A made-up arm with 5 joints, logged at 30 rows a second.
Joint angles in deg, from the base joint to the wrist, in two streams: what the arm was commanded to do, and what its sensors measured. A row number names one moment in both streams.
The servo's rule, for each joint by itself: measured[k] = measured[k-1] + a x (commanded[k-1-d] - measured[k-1]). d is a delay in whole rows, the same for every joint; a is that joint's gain. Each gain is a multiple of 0.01, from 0.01 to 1. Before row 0 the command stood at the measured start. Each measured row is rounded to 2 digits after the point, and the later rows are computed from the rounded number. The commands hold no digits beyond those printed.
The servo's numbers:
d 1
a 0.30 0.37 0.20 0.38 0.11
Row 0, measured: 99.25, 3.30, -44.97, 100.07, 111.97
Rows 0 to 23, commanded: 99.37, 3.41, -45.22, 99.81, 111.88; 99.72, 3.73, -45.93, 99.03, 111.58; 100.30, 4.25, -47.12, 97.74, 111.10; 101.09, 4.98, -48.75, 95.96, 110.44; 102.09, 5.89, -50.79, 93.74, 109.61; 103.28, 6.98, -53.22, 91.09, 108.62; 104.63, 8.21, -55.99, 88.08, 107.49; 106.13, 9.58, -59.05, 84.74, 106.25; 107.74, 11.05, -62.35, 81.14, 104.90; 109.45, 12.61, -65.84, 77.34, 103.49; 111.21, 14.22, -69.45, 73.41, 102.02; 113.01, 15.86, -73.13, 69.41, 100.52; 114.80, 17.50, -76.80, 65.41, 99.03; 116.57, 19.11, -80.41, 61.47, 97.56; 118.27, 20.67, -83.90, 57.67, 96.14; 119.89, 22.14, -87.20, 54.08, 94.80; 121.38, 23.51, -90.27, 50.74, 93.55; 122.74, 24.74, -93.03, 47.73, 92.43; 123.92, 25.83, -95.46, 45.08, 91.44; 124.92, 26.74, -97.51, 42.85, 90.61; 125.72, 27.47, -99.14, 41.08, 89.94; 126.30, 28.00, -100.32, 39.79, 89.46; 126.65, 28.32, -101.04, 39.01, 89.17; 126.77, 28.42, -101.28, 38.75, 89.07
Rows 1 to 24, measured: 99.25, 3.30, -44.97, 100.07, 111.97; 99.29, 3.34, -45.02, 99.97, 111.96; 99.42, 3.48, -45.20, 99.61, 111.92; 99.68, 3.76, -45.58, 98.90, 111.83; 100.10, 4.21, -46.21, 97.78, 111.68; 100.70, 4.83, -47.13, 96.24, 111.45; 101.47, 5.63, -48.35, 94.28, 111.14; 102.42, 6.58, -49.88, 91.92, 110.74; 103.53, 7.69, -51.71, 89.19, 110.25; 104.79, 8.93, -53.84, 86.13, 109.66; 106.19, 10.29, -56.24, 82.79, 108.98; 107.70, 11.74, -58.88, 79.23, 108.21; 109.29, 13.26, -61.73, 75.50, 107.36; 110.94, 14.83, -64.74, 71.67, 106.44; 112.63, 16.41, -67.87, 67.79, 105.46; 114.32, 17.99, -71.08, 63.94, 104.43; 115.99, 19.53, -74.30, 60.19, 103.37; 117.61, 21.00, -77.49, 56.60, 102.29; 119.15, 22.38, -80.60, 53.23, 101.21; 120.58, 23.66, -83.57, 50.13, 100.14; 121.88, 24.80, -86.36, 47.36, 99.09; 123.03, 25.79, -88.92, 44.97, 98.08; 124.01, 26.61, -91.20, 43.00, 97.13; 124.80, 27.24, -93.17, 41.48, 96.25
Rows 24 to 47, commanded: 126.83, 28.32, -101.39, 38.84, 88.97; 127.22, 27.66, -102.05, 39.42, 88.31; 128.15, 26.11, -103.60, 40.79, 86.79; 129.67, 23.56, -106.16, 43.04, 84.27; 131.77, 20.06, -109.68, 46.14, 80.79; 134.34, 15.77, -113.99, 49.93, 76.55; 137.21, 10.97, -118.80, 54.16, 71.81; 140.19, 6.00, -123.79, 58.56, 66.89; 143.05, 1.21, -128.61, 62.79, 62.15; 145.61, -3.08, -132.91, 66.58, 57.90; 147.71, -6.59, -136.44, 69.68, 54.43; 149.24, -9.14, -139.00, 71.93, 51.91; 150.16, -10.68, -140.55, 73.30, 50.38; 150.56, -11.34, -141.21, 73.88, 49.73; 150.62, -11.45, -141.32, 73.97, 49.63; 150.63, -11.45, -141.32, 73.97, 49.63; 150.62, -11.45, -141.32, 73.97, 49.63; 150.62, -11.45, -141.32, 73.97, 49.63; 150.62, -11.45, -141.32, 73.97, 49.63; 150.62, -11.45, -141.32, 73.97, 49.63; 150.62, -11.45, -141.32, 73.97, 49.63; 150.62, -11.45, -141.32, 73.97, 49.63; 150.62, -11.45, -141.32, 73.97, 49.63; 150.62, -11.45, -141.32, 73.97, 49.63
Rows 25 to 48, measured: 125.39, 27.68, -94.79, 40.44, 95.46; 125.82, 27.92, -96.11, 39.83, 94.75; 126.24, 27.82, -97.30, 39.67, 94.04; 126.81, 27.19, -98.56, 40.10, 93.24; 127.67, 25.85, -100.08, 41.22, 92.25; 128.90, 23.71, -102.00, 43.09, 90.99; 130.53, 20.77, -104.40, 45.69, 89.40; 132.53, 17.14, -107.28, 48.91, 87.47; 134.83, 13.02, -110.58, 52.58, 85.21; 137.30, 8.65, -114.19, 56.46, 82.67; 139.79, 4.31, -117.93, 60.31, 79.95; 142.17, 0.28, -121.63, 63.87, 77.14; 144.29, -3.21, -125.10, 66.93, 74.36; 146.05, -5.97, -128.19, 69.35, 71.72; 147.40, -7.96, -130.79, 71.07, 69.30; 148.37, -9.25, -132.90, 72.17, 67.14; 149.05, -10.06, -134.58, 72.85, 65.21; 149.52, -10.57, -135.93, 73.28, 63.50; 149.85, -10.90, -137.01, 73.54, 61.97; 150.08, -11.10, -137.87, 73.70, 60.61; 150.24, -11.23, -138.56, 73.80, 59.40; 150.35, -11.31, -139.11, 73.86, 58.33; 150.43, -11.36, -139.55, 73.90, 57.37; 150.49, -11.39, -139.90, 73.93, 56.52
